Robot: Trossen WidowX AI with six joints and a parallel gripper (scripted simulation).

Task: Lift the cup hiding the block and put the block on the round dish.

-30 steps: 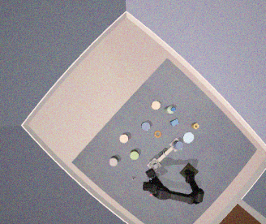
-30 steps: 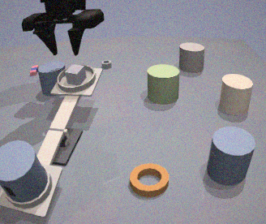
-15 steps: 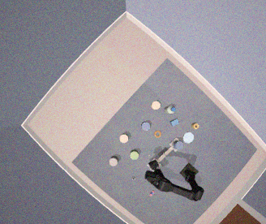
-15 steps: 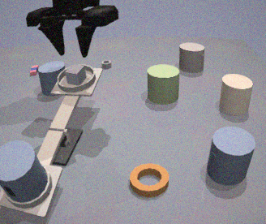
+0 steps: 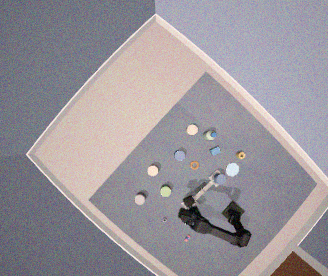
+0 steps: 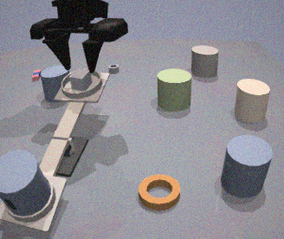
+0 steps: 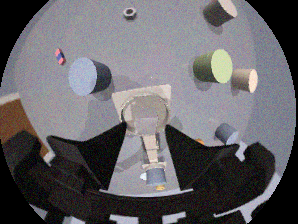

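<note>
The pale grey block is 2 cm below my gripper tip. Round my gripper tip: balance beam: 12 cm to the right, 7 cm below; then balance: 12 cm to the right, 8 cm below; then grey nut: 1 cm ahead, 23 cm to the left, 10 cm below.
</note>
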